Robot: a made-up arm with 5 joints.
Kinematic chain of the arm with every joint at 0, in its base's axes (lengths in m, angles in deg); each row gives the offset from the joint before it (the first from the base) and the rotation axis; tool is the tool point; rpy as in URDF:
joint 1: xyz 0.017 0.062 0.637 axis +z
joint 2: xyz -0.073 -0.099 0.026 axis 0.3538 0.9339 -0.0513
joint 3: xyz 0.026 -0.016 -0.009 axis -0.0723 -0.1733 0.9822
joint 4: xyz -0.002 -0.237 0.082 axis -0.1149 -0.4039 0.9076
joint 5: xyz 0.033 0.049 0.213 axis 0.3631 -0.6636 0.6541
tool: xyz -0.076 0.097 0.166 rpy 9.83 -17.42 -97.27
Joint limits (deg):
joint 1: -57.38..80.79
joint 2: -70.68..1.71
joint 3: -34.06..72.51
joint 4: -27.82..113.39
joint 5: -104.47..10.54
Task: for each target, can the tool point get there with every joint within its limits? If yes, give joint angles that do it. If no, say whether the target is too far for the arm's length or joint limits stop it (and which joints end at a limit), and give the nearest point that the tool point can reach.
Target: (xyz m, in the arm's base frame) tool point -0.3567 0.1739 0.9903
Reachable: yes | joints -30.11 -19.15 -22.67 49.98 -27.50
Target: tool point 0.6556 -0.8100 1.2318
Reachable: no: too far | nearest point 0.4004 -0.4615 0.9879 | short by 0.496 m
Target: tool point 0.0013 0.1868 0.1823
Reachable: no: joint limits stop it (at a limit: joint 1, joint 2, joint 3, joint 4) | nearest point -0.2776 0.3460 0.4913 | short by 0.446 m
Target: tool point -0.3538 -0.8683 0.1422
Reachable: no: too far | nearest point -0.2265 -0.5490 0.4549 | short by 0.465 m
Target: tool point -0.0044 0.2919 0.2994
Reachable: no: joint limits stop it (at a limit: joint 1, joint 2, joint 3, joint 4) | nearest point -0.2672 0.3394 0.5049 | short by 0.337 m
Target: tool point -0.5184 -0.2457 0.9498
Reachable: yes | joints -23.14 -51.52 38.54 90.70 -2.61
